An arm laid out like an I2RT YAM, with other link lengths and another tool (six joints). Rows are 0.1 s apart.
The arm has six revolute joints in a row. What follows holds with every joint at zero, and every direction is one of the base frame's. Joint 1 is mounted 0.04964 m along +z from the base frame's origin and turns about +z. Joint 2 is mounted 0.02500 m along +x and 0.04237 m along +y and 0.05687 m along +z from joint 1 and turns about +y. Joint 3 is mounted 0.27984 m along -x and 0.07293 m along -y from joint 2 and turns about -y. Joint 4 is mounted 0.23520 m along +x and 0.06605 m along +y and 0.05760 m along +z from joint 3 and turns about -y. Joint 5 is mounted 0.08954 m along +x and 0.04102 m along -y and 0.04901 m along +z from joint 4 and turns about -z. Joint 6 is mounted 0.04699 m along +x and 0.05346 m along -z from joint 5 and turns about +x. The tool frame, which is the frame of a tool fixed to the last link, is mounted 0.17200 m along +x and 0.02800 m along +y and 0.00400 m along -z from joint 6; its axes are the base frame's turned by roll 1.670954, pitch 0.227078 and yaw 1.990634 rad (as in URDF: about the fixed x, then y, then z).
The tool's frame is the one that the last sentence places.
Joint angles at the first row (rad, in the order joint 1, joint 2, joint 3, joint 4, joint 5, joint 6):
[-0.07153 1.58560 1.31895 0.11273 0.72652 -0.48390]
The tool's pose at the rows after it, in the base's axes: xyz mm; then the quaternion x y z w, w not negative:
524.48, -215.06, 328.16, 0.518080, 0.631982, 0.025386, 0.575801
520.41, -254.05, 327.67, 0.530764, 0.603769, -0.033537, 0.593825
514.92, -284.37, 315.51, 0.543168, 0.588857, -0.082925, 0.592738
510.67, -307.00, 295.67, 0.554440, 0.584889, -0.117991, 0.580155
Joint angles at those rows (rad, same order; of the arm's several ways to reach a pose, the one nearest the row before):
[-0.13067 1.65464 1.32084 0.29240 0.77992 -0.61360]
[-0.17909 1.72942 1.32087 0.45452 0.84555 -0.72614]
[-0.21915 1.79656 1.32087 0.55981 0.89171 -0.80968]
[-0.25157 1.85303 1.32087 0.60978 0.91841 -0.85432]

